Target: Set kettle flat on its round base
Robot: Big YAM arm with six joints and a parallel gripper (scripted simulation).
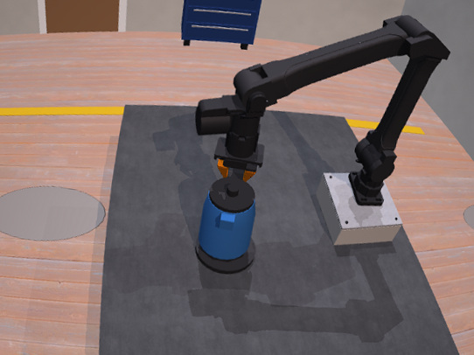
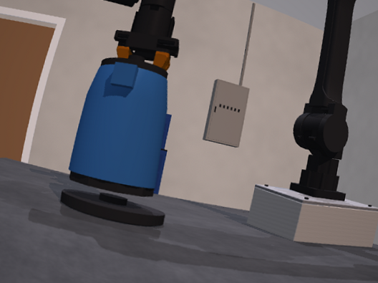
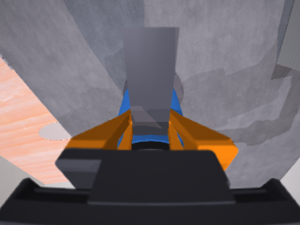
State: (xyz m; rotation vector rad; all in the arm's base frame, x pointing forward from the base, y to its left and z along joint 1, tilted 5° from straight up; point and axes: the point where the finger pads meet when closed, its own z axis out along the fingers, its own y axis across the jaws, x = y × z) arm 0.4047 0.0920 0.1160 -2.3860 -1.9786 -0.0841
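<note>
Right now my hand is 50 mm above the blue kettle and 30 mm to the right of it. Also, from my hand: black round base (170 mm below, 60 mm to the left).
</note>
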